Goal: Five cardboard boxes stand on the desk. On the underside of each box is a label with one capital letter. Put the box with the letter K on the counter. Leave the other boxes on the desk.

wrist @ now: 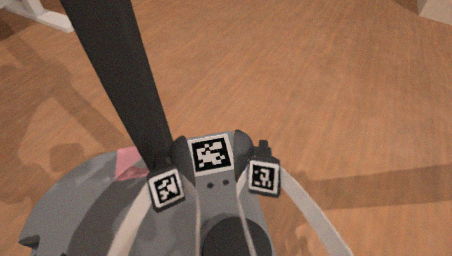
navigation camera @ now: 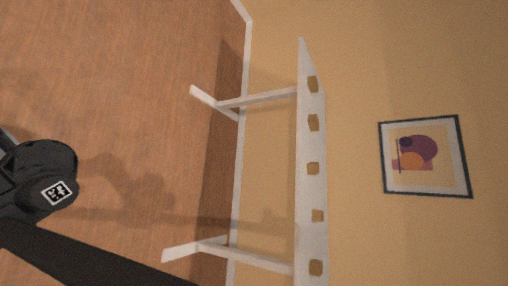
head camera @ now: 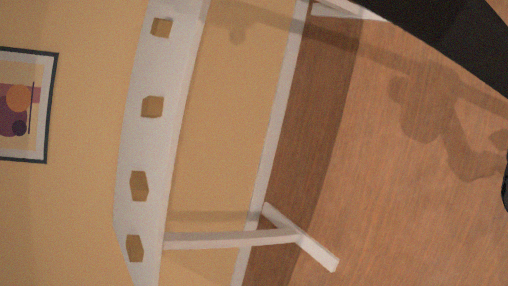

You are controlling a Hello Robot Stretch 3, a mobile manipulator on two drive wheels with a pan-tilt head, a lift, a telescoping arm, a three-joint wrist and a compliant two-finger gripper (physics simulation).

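Places are measured from the robot's base along level axes (x ahead, y left, z up), in centimetres.
Pixels of known places: gripper, fingertip midpoint: [wrist: 211,150].
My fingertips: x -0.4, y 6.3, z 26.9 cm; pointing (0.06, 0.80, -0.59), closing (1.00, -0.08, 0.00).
Ahead of a thing's pixels: the offset from my fingertips to its middle. "pt": to the spot under its first point. Level surfaces: height alone.
The white desk {dz +68.2 cm} [head camera: 150,65] [navigation camera: 311,192] stands along the wall. Five brown cardboard boxes stand in a row on it in the navigation view: one box {dx -134.9, dy +19.0, dz +70.7 cm} [navigation camera: 312,84], a second {dx -118.8, dy +38.6, dz +70.7 cm} [navigation camera: 313,122], a third {dx -98.1, dy +58.0, dz +70.7 cm} [navigation camera: 312,168], a fourth {dx -87.9, dy +85.0, dz +70.7 cm} [navigation camera: 317,216] and a fifth {dx -65.5, dy +98.3, dz +70.7 cm} [navigation camera: 315,267]. The head view shows four boxes: one box {pt dx -85.0, dy +81.6, dz +71.6 cm} [head camera: 161,28], another [head camera: 152,107], another [head camera: 139,186] and another [head camera: 134,248]. Their underside letters are hidden. The counter cannot be identified. My gripper [wrist: 211,150] is open and empty, over the robot's grey base, away from the desk.
A framed picture [head camera: 19,102] [navigation camera: 412,159] hangs above the desk. Desk legs {pt dx -153.2, dy +26.2, dz +18.1 cm} [head camera: 230,238] [navigation camera: 257,96] end in feet on the wooden floor. My black arm [navigation camera: 90,255] [wrist: 117,75] crosses the navigation and wrist views. A pale corner {pt dx +117.7, dy +67.0, dz -22.4 cm} [wrist: 439,11] shows at the wrist view's top right.
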